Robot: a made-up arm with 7 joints. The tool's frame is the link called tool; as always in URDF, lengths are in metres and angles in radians. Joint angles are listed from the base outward.
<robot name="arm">
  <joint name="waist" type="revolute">
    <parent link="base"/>
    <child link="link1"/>
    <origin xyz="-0.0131 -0.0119 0.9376" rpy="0 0 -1.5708"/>
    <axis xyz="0 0 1"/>
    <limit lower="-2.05" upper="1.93"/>
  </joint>
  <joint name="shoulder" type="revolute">
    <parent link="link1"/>
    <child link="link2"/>
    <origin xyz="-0.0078 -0.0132 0.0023" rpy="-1.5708 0 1.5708"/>
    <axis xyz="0 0 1"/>
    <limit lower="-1.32" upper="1"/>
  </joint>
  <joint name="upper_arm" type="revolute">
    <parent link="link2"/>
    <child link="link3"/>
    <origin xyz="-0.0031 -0.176 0.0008" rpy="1.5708 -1.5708 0"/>
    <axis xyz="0 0 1"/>
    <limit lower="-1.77" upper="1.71"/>
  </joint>
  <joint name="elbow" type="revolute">
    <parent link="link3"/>
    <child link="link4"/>
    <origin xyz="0.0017 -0.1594 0.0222" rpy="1.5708 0 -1.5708"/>
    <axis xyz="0 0 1"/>
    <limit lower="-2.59" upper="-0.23"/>
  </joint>
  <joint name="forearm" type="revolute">
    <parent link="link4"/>
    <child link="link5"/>
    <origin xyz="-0.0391 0.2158 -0.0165" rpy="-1.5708 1.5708 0"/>
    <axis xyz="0 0 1"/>
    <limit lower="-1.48" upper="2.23"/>
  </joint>
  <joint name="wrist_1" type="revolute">
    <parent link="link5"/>
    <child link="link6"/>
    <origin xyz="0.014 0.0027 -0.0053" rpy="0 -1.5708 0"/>
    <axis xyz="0 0 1"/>
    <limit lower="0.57" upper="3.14"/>
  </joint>
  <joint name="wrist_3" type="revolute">
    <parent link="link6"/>
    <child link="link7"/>
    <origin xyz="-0.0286 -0.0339 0.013" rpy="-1.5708 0 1.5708"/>
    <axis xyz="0 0 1"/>
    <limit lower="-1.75" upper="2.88"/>
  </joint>
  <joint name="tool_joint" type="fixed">
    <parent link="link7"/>
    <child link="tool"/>
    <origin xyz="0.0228 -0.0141 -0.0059" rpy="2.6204 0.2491 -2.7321"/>
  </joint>
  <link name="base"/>
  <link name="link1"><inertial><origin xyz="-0.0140 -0.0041 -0.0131"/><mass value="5.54"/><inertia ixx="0.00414" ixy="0" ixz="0" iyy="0.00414" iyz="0" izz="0.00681"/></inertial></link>
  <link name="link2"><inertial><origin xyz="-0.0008 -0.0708 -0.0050"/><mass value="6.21"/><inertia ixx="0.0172" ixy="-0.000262" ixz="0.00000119" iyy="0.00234" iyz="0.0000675" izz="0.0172"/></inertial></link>
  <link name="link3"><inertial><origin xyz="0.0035 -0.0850 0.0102"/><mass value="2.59"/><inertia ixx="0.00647" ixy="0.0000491" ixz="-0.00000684" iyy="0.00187" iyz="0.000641" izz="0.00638"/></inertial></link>
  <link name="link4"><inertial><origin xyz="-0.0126 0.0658 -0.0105"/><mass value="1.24"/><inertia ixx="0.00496" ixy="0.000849" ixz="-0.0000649" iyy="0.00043" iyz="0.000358" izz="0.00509"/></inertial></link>
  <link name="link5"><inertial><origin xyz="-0.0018 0.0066 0.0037"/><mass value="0.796"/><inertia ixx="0.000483" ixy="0" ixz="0" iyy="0.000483" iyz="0" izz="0.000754"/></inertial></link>
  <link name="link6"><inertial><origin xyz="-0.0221 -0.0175 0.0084"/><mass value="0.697"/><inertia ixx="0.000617" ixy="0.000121" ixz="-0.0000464" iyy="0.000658" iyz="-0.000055" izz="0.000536"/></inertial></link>
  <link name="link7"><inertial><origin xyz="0.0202 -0.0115 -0.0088"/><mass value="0.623"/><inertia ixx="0.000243" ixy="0" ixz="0" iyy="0.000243" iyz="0" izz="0.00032"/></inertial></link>
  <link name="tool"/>
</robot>
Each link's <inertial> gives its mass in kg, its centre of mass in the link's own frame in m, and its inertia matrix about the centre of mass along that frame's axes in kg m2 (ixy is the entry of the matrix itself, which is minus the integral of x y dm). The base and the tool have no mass. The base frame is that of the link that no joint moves.
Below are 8 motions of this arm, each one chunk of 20 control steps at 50 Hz.
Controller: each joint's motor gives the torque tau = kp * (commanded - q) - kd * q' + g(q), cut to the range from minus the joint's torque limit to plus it. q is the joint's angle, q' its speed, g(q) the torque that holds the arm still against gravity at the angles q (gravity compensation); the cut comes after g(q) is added. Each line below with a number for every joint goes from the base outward.
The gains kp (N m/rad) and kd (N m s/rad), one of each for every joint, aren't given. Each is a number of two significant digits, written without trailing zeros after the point. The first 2 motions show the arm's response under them.
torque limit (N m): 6.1 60 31 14 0.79 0.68 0.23
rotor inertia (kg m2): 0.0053 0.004 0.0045 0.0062 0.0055 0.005 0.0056
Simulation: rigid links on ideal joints. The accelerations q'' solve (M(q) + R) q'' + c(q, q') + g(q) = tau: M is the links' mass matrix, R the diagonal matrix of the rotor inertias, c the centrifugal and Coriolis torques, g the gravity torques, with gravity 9.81 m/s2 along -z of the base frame. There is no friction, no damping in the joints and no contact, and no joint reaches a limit. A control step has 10 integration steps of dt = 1/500 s. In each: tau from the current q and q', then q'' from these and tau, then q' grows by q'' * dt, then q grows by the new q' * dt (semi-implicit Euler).
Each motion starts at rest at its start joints. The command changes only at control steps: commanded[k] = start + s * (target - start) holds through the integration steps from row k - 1 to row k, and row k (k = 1, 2, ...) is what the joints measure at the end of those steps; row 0 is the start. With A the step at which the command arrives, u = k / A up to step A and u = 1 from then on. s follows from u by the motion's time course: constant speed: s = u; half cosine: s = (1 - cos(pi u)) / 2; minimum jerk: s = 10 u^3 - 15 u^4 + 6 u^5; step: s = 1 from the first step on.
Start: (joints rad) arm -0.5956 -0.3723 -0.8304 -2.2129 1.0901 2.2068 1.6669
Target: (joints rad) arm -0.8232 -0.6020 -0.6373 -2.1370 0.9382 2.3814 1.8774
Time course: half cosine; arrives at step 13
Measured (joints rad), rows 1 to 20:
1: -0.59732 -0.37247 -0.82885 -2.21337 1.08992 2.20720 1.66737
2: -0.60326 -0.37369 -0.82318 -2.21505 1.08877 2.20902 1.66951
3: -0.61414 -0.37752 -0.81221 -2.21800 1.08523 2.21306 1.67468
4: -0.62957 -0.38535 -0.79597 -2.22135 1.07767 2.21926 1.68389
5: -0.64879 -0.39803 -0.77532 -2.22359 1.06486 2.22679 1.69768
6: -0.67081 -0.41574 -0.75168 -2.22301 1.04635 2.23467 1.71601
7: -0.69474 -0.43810 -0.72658 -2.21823 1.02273 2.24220 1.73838
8: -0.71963 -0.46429 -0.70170 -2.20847 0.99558 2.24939 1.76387
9: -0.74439 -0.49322 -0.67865 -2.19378 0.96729 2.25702 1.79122
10: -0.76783 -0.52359 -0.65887 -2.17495 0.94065 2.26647 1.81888
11: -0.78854 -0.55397 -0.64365 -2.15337 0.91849 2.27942 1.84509
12: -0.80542 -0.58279 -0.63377 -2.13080 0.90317 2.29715 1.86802
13: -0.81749 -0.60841 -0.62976 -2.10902 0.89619 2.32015 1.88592
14: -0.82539 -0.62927 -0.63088 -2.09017 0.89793 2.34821 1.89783
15: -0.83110 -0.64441 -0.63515 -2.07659 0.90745 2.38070 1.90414
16: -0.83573 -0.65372 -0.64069 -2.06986 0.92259 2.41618 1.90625
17: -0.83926 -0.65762 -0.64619 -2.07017 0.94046 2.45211 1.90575
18: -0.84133 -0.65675 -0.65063 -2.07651 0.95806 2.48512 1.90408
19: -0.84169 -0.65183 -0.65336 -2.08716 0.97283 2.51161 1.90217
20: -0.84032 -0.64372 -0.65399 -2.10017 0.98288 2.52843 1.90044
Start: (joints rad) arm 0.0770 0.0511 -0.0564 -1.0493 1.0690 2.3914 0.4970
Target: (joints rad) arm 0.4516 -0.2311 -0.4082 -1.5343 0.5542 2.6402 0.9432
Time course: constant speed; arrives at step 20
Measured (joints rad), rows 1 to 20:
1: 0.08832 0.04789 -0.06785 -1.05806 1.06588 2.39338 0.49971
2: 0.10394 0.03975 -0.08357 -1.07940 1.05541 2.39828 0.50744
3: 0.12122 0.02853 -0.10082 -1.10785 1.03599 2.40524 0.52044
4: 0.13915 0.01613 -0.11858 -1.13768 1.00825 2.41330 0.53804
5: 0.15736 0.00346 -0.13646 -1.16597 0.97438 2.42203 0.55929
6: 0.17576 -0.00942 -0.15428 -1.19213 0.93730 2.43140 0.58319
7: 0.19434 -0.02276 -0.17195 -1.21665 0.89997 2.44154 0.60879
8: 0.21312 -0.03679 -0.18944 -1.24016 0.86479 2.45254 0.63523
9: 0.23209 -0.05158 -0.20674 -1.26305 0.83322 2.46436 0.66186
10: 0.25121 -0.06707 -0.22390 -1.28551 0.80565 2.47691 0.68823
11: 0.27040 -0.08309 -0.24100 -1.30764 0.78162 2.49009 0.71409
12: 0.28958 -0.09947 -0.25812 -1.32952 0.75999 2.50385 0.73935
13: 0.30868 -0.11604 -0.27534 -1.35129 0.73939 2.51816 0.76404
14: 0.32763 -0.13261 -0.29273 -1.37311 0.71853 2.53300 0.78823
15: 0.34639 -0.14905 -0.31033 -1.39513 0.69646 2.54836 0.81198
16: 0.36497 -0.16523 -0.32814 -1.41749 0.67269 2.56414 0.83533
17: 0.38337 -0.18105 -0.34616 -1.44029 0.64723 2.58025 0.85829
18: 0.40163 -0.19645 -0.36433 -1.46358 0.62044 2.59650 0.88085
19: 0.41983 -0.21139 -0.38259 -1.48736 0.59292 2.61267 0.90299
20: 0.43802 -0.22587 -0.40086 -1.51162 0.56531 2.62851 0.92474
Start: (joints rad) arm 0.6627 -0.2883 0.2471 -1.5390 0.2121 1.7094 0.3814
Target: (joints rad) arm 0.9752 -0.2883 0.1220 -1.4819 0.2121 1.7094 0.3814
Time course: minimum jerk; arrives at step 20
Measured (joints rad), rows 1 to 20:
1: 0.66288 -0.28828 0.24697 -1.53899 0.21208 1.70941 0.38139
2: 0.66415 -0.28814 0.24611 -1.53891 0.21195 1.70943 0.38135
3: 0.66762 -0.28776 0.24381 -1.53863 0.21157 1.70948 0.38118
4: 0.67423 -0.28704 0.23962 -1.53796 0.21083 1.70954 0.38076
5: 0.68462 -0.28598 0.23337 -1.53674 0.20967 1.70960 0.37996
6: 0.69908 -0.28463 0.22520 -1.53486 0.20810 1.70968 0.37870
7: 0.71759 -0.28312 0.21545 -1.53226 0.20625 1.70979 0.37696
8: 0.73978 -0.28165 0.20466 -1.52896 0.20437 1.70992 0.37488
9: 0.76508 -0.28038 0.19337 -1.52499 0.20276 1.71006 0.37270
10: 0.79276 -0.27949 0.18211 -1.52043 0.20174 1.71018 0.37073
11: 0.82186 -0.27910 0.17140 -1.51538 0.20161 1.71024 0.36933
12: 0.85129 -0.27931 0.16170 -1.50997 0.20255 1.71019 0.36883
13: 0.87983 -0.28018 0.15339 -1.50435 0.20467 1.71000 0.36953
14: 0.90625 -0.28170 0.14665 -1.49870 0.20792 1.70964 0.37158
15: 0.92955 -0.28382 0.14151 -1.49320 0.21209 1.70909 0.37498
16: 0.94885 -0.28645 0.13786 -1.48804 0.21679 1.70839 0.37953
17: 0.96362 -0.28944 0.13548 -1.48337 0.22151 1.70761 0.38485
18: 0.97369 -0.29259 0.13404 -1.47935 0.22570 1.70687 0.39041
19: 0.97939 -0.29565 0.13311 -1.47608 0.22881 1.70634 0.39558
20: 0.98164 -0.29835 0.13214 -1.47358 0.23035 1.70622 0.39974

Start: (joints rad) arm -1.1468 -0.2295 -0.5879 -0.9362 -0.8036 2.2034 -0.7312
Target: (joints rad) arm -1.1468 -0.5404 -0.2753 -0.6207 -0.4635 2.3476 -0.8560
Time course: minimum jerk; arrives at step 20
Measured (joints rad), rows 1 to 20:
1: -1.14686 -0.22954 -0.58778 -0.93624 -0.80354 2.20332 -0.73120
2: -1.14725 -0.22987 -0.58691 -0.93646 -0.80307 2.20262 -0.73123
3: -1.14809 -0.23096 -0.58420 -0.93680 -0.80127 2.20017 -0.73132
4: -1.14923 -0.23344 -0.57840 -0.93662 -0.79676 2.19460 -0.73158
5: -1.15032 -0.23787 -0.56836 -0.93473 -0.78792 2.18502 -0.73222
6: -1.15094 -0.24476 -0.55330 -0.92964 -0.77333 2.17166 -0.73356
7: -1.15074 -0.25450 -0.53285 -0.91995 -0.75213 2.15608 -0.73605
8: -1.14951 -0.26735 -0.50719 -0.90475 -0.72428 2.14110 -0.74025
9: -1.14727 -0.28347 -0.47703 -0.88376 -0.69066 2.13021 -0.74667
10: -1.14432 -0.30288 -0.44357 -0.85741 -0.65292 2.12687 -0.75568
11: -1.14116 -0.32554 -0.40850 -0.82671 -0.61327 2.13375 -0.76742
12: -1.13847 -0.35130 -0.37389 -0.79302 -0.57416 2.15210 -0.78168
13: -1.13690 -0.37995 -0.34201 -0.75783 -0.53803 2.18148 -0.79801
14: -1.13688 -0.41113 -0.31499 -0.72250 -0.50703 2.21983 -0.81570
15: -1.13844 -0.44428 -0.29442 -0.68817 -0.48278 2.26401 -0.83394
16: -1.14114 -0.47852 -0.28090 -0.65571 -0.46606 2.31048 -0.85187
17: -1.14426 -0.51264 -0.27387 -0.62577 -0.45670 2.35610 -0.86870
18: -1.14711 -0.54517 -0.27186 -0.59895 -0.45360 2.39862 -0.88373
19: -1.14935 -0.57455 -0.27306 -0.57580 -0.45498 2.43683 -0.89640
20: -1.15090 -0.59935 -0.27576 -0.55695 -0.45878 2.47018 -0.90631

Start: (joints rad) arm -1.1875 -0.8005 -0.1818 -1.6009 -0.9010 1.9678 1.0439
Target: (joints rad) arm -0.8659 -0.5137 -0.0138 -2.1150 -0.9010 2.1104 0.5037
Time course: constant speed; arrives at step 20
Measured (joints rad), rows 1 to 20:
1: -1.18222 -0.80106 -0.18142 -1.60385 -0.90284 1.96771 1.04031
2: -1.17061 -0.80179 -0.17919 -1.61275 -0.90695 1.96814 1.02892
3: -1.15563 -0.80119 -0.17398 -1.62765 -0.91187 1.96968 1.00838
4: -1.13942 -0.79759 -0.16570 -1.64725 -0.91601 1.97288 0.97952
5: -1.12278 -0.78984 -0.15508 -1.67020 -0.91821 1.97842 0.94463
6: -1.10585 -0.77754 -0.14323 -1.69580 -0.91793 1.98702 0.90668
7: -1.08868 -0.76089 -0.13124 -1.72379 -0.91526 1.99900 0.86860
8: -1.07142 -0.74056 -0.11996 -1.75412 -0.91080 2.01397 0.83277
9: -1.05431 -0.71741 -0.10980 -1.78655 -0.90551 2.03077 0.80071
10: -1.03756 -0.69243 -0.10082 -1.82064 -0.90044 2.04772 0.77301
11: -1.02129 -0.66660 -0.09278 -1.85572 -0.89647 2.06299 0.74942
12: -1.00546 -0.64086 -0.08529 -1.89102 -0.89417 2.07507 0.72906
13: -0.98995 -0.61604 -0.07797 -1.92580 -0.89366 2.08310 0.71074
14: -0.97457 -0.59284 -0.07049 -1.95940 -0.89471 2.08699 0.69315
15: -0.95915 -0.57177 -0.06267 -1.99130 -0.89676 2.08742 0.67512
16: -0.94354 -0.55314 -0.05443 -2.02114 -0.89918 2.08556 0.65569
17: -0.92767 -0.53703 -0.04578 -2.04875 -0.90133 2.08289 0.63423
18: -0.91153 -0.52335 -0.03681 -2.07414 -0.90280 2.08083 0.61044
19: -0.89516 -0.51178 -0.02763 -2.09750 -0.90338 2.08060 0.58429
20: -0.87863 -0.50190 -0.01839 -2.11919 -0.90313 2.08297 0.55599

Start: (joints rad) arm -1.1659 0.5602 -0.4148 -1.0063 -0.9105 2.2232 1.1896
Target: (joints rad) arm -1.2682 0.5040 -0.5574 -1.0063 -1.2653 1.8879 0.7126
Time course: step
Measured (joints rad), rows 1 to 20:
1: -1.11055 0.56438 -0.49697 -1.01840 -0.92003 2.21348 1.19290
2: -1.09213 0.55668 -0.52717 -1.03152 -0.98067 2.16763 1.19219
3: -1.09326 0.54629 -0.53478 -1.03327 -1.08235 2.10411 1.18836
4: -1.10270 0.53657 -0.53750 -1.02586 -1.19803 2.03890 1.18059
5: -1.11789 0.52731 -0.53918 -1.01422 -1.30122 1.98189 1.16697
6: -1.13827 0.51807 -0.54054 -1.00194 -1.37425 1.93791 1.14561
7: -1.16373 0.50891 -0.54166 -0.99095 -1.40930 1.90821 1.11503
8: -1.19426 0.50032 -0.54250 -0.98210 -1.40757 1.89189 1.07428
9: -1.22665 0.49323 -0.54690 -0.97670 -1.37674 1.88675 1.02312
10: -1.25407 0.48727 -0.55922 -0.97884 -1.33008 1.88620 0.96175
11: -1.27825 0.48171 -0.57138 -0.98730 -1.28276 1.88277 0.89049
12: -1.30381 0.47768 -0.57570 -0.99553 -1.24547 1.87433 0.81206
13: -1.32828 0.47684 -0.57657 -1.00025 -1.22285 1.86333 0.73726
14: -1.34973 0.47869 -0.57646 -1.00268 -1.21627 1.85220 0.67561
15: -1.36729 0.48209 -0.57607 -1.00474 -1.22377 1.84258 0.63250
16: -1.38060 0.48618 -0.57561 -1.00746 -1.24078 1.83529 0.60957
17: -1.38959 0.49046 -0.57515 -1.01088 -1.26160 1.83047 0.60539
18: -1.39428 0.49465 -0.57471 -1.01456 -1.28083 1.82788 0.61636
19: -1.39473 0.49855 -0.57430 -1.01807 -1.29449 1.82716 0.63768
20: -1.39097 0.50201 -0.57393 -1.02109 -1.30063 1.82790 0.66426

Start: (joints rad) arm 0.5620 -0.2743 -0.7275 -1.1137 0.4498 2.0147 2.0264
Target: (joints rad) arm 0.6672 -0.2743 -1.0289 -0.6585 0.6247 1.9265 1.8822
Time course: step
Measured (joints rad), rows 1 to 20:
1: 0.69447 -0.25063 -0.85771 -1.01097 0.45611 1.96154 2.00778
2: 0.83147 -0.22345 -1.01009 -0.87421 0.48444 1.88632 1.97726
3: 0.84212 -0.22099 -1.03395 -0.80022 0.52438 1.83301 1.94514
4: 0.80077 -0.22116 -1.01781 -0.73644 0.57164 1.79135 1.91381
5: 0.74536 -0.22147 -1.00413 -0.67660 0.62254 1.76676 1.88732
6: 0.70572 -0.23071 -1.00593 -0.63137 0.66696 1.76764 1.86748
7: 0.68380 -0.25151 -1.01426 -0.60867 0.69739 1.79487 1.85437
8: 0.66988 -0.27708 -1.02427 -0.60317 0.71251 1.84121 1.84870
9: 0.65982 -0.30185 -1.03486 -0.60746 0.71297 1.89860 1.85102
10: 0.65242 -0.32282 -1.04450 -0.61593 0.70143 1.95925 1.85990
11: 0.64744 -0.33845 -1.05172 -0.62458 0.68256 2.01605 1.87291
12: 0.64475 -0.34799 -1.05567 -0.63095 0.66194 2.06328 1.88736
13: 0.64411 -0.35132 -1.05617 -0.63410 0.64444 2.09721 1.90080
14: 0.64522 -0.34884 -1.05365 -0.63446 0.63306 2.11637 1.91144
15: 0.64778 -0.34138 -1.04892 -0.63334 0.62854 2.12116 1.91824
16: 0.65145 -0.33012 -1.04301 -0.63244 0.62964 2.11318 1.92088
17: 0.65586 -0.31637 -1.03686 -0.63331 0.63394 2.09460 1.91964
18: 0.66060 -0.30143 -1.03123 -0.63689 0.63867 2.06771 1.91515
19: 0.66525 -0.28650 -1.02659 -0.64336 0.64143 2.03475 1.90833
20: 0.66946 -0.27254 -1.02312 -0.65214 0.64066 1.99798 1.90015

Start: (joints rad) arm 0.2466 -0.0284 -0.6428 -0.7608 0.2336 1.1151 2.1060
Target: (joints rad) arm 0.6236 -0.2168 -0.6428 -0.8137 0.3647 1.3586 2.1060
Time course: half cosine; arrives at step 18
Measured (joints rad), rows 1 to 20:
1: 0.24778 -0.02877 -0.64337 -0.76141 0.23334 1.11531 2.10602
2: 0.25204 -0.03034 -0.64494 -0.76386 0.23219 1.11621 2.10616
3: 0.26055 -0.03384 -0.64704 -0.76873 0.22964 1.11834 2.10661
4: 0.27391 -0.03954 -0.64909 -0.77546 0.22582 1.12207 2.10757
5: 0.29227 -0.04741 -0.65057 -0.78295 0.22170 1.12772 2.10915
6: 0.31541 -0.05724 -0.65111 -0.79007 0.21903 1.13558 2.11128
7: 0.34292 -0.06881 -0.65054 -0.79611 0.21984 1.14598 2.11375
8: 0.37407 -0.08185 -0.64883 -0.80074 0.22603 1.15916 2.11622
9: 0.40784 -0.09602 -0.64613 -0.80387 0.23888 1.17524 2.11828
10: 0.44301 -0.11093 -0.64271 -0.80564 0.25871 1.19408 2.11957
11: 0.47814 -0.12615 -0.63894 -0.80627 0.28475 1.21523 2.11978
12: 0.51183 -0.14130 -0.63530 -0.80606 0.31507 1.23796 2.11878
13: 0.54283 -0.15607 -0.63224 -0.80532 0.34686 1.26134 2.11659
14: 0.57002 -0.17018 -0.63009 -0.80429 0.37694 1.28441 2.11345
15: 0.59248 -0.18334 -0.62908 -0.80311 0.40227 1.30625 2.10971
16: 0.60955 -0.19524 -0.62924 -0.80185 0.42053 1.32614 2.10581
17: 0.62081 -0.20555 -0.63047 -0.80048 0.43045 1.34359 2.10220
18: 0.62607 -0.21388 -0.63251 -0.79894 0.43194 1.35825 2.09925
19: 0.62673 -0.22025 -0.63549 -0.79758 0.42572 1.37009 2.09722
20: 0.62516 -0.22519 -0.63933 -0.79723 0.41316 1.37943 2.09627

